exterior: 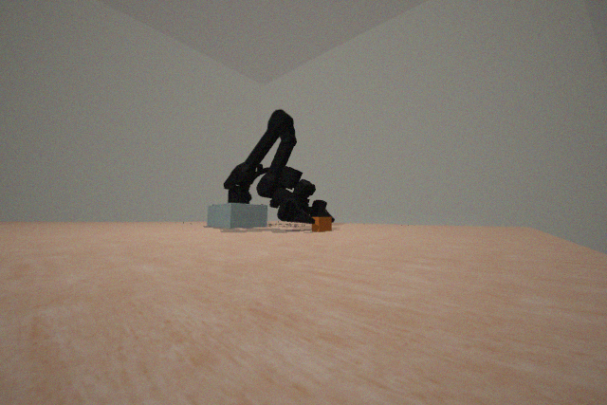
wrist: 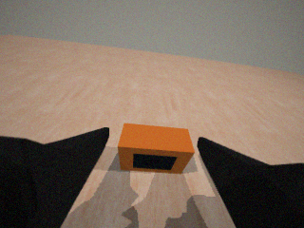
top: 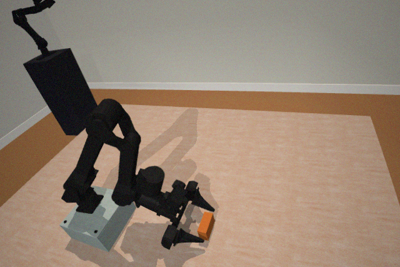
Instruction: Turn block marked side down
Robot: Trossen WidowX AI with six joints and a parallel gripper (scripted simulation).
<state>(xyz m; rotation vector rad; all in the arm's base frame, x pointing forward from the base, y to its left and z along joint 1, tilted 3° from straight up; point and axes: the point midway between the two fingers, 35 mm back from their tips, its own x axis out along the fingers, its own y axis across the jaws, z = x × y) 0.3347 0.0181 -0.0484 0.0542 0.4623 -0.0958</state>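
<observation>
Right now my gripper tip is 20 mm past the orange block and 10 mm above it.
</observation>
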